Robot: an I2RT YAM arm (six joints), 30 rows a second.
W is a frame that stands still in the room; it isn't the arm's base.
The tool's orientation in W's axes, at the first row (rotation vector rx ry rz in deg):
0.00 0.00 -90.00
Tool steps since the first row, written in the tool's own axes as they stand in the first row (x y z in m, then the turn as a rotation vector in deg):
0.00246 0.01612 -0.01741 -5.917 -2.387 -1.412
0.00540 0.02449 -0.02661 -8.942 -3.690 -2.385
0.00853 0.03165 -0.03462 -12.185 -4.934 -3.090
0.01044 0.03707 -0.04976 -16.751 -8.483 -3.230
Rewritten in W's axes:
0.01612 -0.00246 -0.01741 -2.387 5.917 -1.412
0.02449 -0.00540 -0.02661 -3.690 8.942 -2.385
0.03165 -0.00853 -0.03462 -4.934 12.185 -3.090
0.03707 -0.01044 -0.04976 -8.483 16.751 -3.230

